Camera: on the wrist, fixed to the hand. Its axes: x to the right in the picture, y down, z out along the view.
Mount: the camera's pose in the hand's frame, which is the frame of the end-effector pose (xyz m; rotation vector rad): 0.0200 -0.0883 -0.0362 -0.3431 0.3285 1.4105
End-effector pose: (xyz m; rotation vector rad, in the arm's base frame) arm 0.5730 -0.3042 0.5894 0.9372 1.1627 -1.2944
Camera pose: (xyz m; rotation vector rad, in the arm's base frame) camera 0.4800 -0.2810 0.5715 1.3195 0.6020 0.1901
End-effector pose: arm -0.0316 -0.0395 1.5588 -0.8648 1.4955 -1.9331
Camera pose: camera -0.0750 -0.0110 1.6413 0.4427 1.8338 -0.7536
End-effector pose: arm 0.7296 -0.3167 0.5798 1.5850 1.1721 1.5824
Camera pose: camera 0.6772 -0.2673 0.5141 -1.7023 0.3090 -2.2944
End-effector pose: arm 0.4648 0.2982 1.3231 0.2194 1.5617 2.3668
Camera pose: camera 0.4498 0.3055 1.2270 -0.6284 -0.5935 -1.9366
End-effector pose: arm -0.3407 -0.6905 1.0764 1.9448 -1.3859 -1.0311
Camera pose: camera -0.2599 -0.6805 1.0227 0.4942 -1.6957 -0.1880
